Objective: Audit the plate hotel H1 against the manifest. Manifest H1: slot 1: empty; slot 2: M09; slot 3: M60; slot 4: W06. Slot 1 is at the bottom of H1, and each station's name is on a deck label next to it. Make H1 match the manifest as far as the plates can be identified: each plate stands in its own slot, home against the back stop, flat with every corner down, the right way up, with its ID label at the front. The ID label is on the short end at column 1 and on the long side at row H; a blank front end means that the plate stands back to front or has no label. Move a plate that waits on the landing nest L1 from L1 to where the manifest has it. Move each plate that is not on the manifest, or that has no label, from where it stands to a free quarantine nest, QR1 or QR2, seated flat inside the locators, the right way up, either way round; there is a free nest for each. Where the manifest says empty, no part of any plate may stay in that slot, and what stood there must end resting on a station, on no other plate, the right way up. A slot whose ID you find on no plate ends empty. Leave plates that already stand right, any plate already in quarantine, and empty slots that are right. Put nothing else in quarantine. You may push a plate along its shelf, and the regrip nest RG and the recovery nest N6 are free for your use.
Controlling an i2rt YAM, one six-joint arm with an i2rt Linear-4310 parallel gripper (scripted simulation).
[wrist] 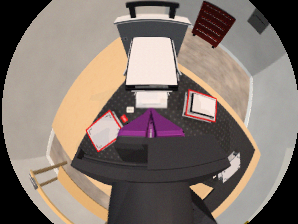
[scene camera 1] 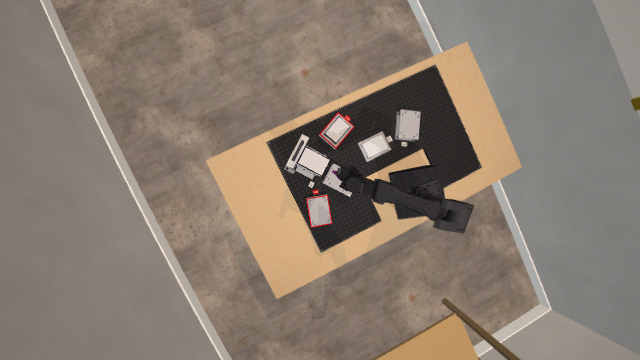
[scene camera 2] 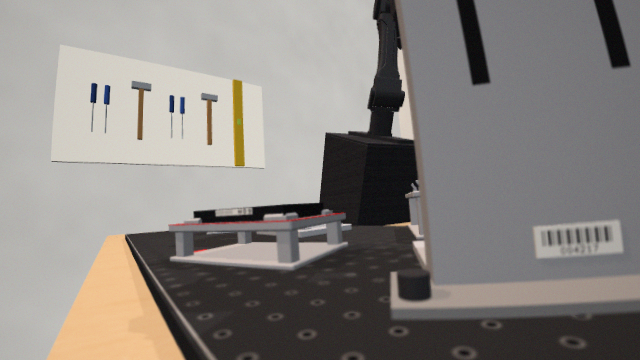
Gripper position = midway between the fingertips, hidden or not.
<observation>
In view: the gripper (wrist: 150,111) and a grey hotel wall (scene camera 2: 543,144).
The grey hotel wall shows as well in the wrist view (wrist: 176,31).
</observation>
